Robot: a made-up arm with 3 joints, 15 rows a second.
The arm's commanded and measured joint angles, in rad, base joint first. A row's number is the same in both.
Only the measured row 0 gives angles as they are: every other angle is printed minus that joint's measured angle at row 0.
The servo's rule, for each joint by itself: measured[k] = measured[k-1] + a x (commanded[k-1-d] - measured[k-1]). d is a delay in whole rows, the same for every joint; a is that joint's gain. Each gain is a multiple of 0.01, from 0.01 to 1. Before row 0 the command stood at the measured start. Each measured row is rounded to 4 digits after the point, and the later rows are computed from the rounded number. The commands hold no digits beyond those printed.
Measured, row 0:
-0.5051, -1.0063, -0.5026
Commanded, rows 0 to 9:
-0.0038, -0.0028, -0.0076
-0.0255, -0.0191, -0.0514
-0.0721, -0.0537, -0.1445
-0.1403, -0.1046, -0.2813
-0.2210, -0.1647, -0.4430
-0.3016, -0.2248, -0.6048
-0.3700, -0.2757, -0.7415
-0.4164, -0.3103, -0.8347
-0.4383, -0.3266, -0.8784
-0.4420, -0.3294, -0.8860
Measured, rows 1 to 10:
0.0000, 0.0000, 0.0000
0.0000, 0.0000, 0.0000
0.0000, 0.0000, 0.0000
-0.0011, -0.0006, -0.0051
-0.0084, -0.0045, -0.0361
-0.0275, -0.0148, -0.1087
-0.0613, -0.0337, -0.2243
-0.1092, -0.0612, -0.3708
-0.1669, -0.0956, -0.5276
-0.2278, -0.1334, -0.6709
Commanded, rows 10 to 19:
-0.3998, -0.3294, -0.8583
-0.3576, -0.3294, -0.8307
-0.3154, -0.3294, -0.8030
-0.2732, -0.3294, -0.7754
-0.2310, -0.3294, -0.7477
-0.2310, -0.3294, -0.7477
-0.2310, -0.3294, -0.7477
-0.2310, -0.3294, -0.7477
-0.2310, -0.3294, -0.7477
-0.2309, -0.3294, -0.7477
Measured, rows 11 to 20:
-0.2844, -0.1705, -0.7806
-0.3306, -0.2033, -0.8461
-0.3640, -0.2298, -0.8728
-0.3747, -0.2507, -0.8631
-0.3696, -0.2672, -0.8414
-0.3533, -0.2803, -0.8157
-0.3293, -0.2906, -0.7887
-0.2998, -0.2987, -0.7612
-0.2792, -0.3051, -0.7522
-0.2647, -0.3102, -0.7492

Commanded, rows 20 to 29:
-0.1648, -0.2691, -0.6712
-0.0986, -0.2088, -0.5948
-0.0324, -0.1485, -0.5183
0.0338, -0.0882, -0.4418
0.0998, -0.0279, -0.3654
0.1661, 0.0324, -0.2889
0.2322, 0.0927, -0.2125
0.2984, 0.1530, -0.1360
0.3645, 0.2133, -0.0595
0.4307, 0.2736, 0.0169
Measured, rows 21 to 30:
-0.2546, -0.3142, -0.7482
-0.2475, -0.3174, -0.7479
-0.2425, -0.3199, -0.7478
-0.2192, -0.3092, -0.6965
-0.1830, -0.2881, -0.6284
-0.1378, -0.2588, -0.5546
-0.0863, -0.2230, -0.4790
-0.0305, -0.1820, -0.4029
0.0285, -0.1370, -0.3265
0.0896, -0.0888, -0.2501

